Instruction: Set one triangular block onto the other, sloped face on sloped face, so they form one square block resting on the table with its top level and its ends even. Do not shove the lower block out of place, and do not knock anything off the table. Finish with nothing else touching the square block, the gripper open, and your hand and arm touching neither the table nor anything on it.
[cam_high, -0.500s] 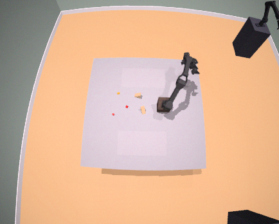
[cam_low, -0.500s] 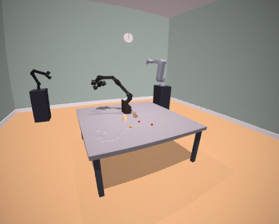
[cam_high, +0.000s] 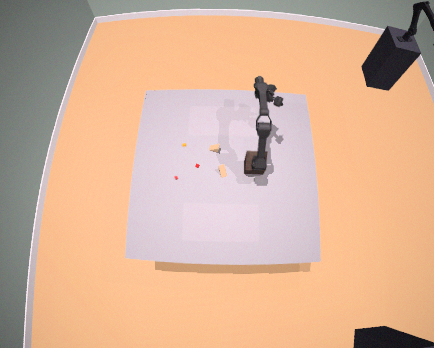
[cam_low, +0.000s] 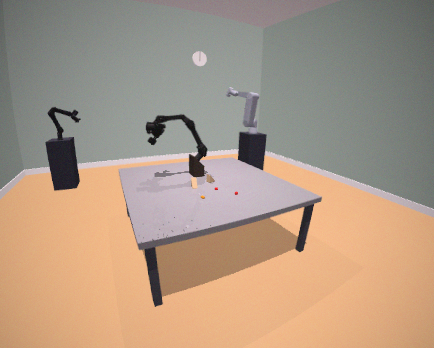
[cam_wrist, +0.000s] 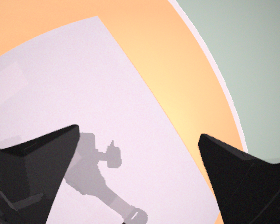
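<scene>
Right now my gripper tip is 38 cm short of the triangular block, 28 cm above it and 23 cm to the right of it. From my gripper tip the other things lie so: orange piece (61 cm ahead, 29 cm below, 21 cm to the left).
</scene>
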